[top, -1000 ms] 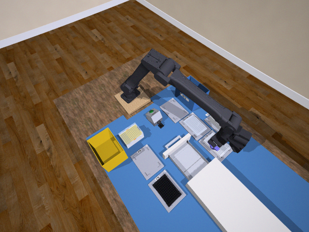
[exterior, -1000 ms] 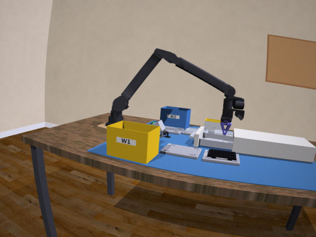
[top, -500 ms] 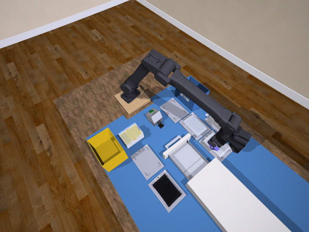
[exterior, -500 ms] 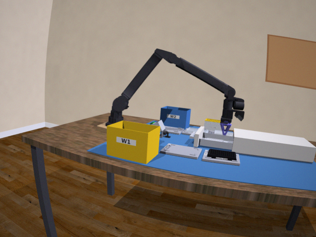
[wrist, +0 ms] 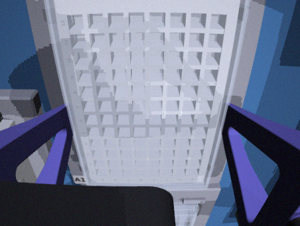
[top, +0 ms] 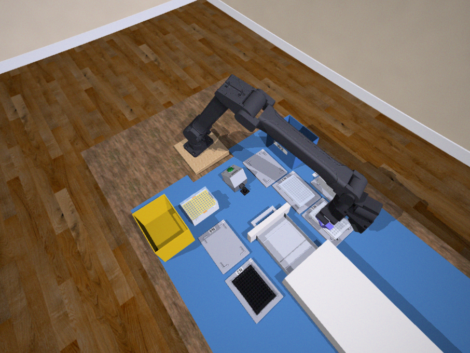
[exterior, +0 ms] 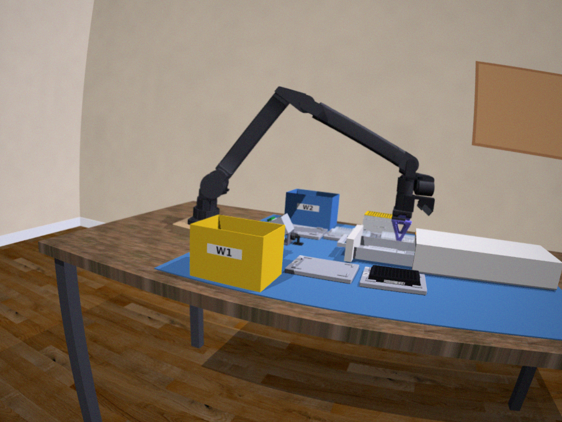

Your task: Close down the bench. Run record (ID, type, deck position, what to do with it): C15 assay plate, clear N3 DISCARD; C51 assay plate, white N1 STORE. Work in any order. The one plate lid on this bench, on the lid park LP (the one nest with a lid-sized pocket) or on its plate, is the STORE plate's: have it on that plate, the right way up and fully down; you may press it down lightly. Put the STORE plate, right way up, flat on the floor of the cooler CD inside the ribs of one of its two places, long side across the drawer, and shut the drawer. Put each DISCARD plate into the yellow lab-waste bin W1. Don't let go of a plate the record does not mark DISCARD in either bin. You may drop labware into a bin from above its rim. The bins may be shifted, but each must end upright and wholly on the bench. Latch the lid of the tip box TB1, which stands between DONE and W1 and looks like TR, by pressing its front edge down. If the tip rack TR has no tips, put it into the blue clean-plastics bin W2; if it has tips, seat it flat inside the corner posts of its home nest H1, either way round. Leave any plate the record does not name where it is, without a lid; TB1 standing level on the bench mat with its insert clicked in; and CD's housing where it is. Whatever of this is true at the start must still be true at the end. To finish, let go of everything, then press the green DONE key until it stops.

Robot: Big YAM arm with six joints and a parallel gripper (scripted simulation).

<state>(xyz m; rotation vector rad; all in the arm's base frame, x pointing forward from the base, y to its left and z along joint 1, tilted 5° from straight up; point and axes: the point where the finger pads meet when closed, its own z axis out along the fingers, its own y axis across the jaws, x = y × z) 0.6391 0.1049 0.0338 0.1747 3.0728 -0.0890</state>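
Now: hand right at the clear plate lid. From my hand the other things lie so: tip rack TR: 70 mm behind, 140 mm to the left, 20 mm above; then white plate: 10 mm below; then nest N1: 30 mm below.
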